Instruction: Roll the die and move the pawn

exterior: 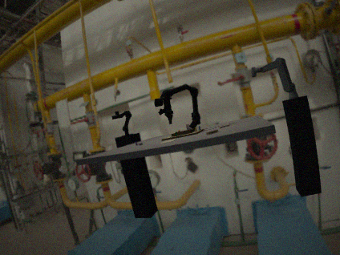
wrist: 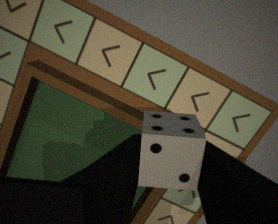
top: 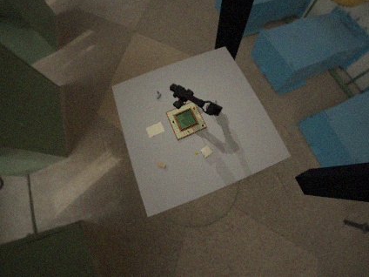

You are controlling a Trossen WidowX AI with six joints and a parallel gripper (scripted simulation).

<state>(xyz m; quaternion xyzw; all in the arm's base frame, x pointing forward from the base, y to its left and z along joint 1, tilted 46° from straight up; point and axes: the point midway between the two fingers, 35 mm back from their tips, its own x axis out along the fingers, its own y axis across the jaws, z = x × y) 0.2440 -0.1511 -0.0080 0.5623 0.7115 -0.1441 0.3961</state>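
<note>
My gripper tip is now 9 cm above the orange pawn, 8 cm past it and 4 cm to the right of it. Round my gripper tip: blue pawn (22 cm to the left, 9 cm below, 8 cm behind); then green tray (11 cm below, 10 cm to the left, 3 cm ahead); then white die (right at my gripper tip).
</note>
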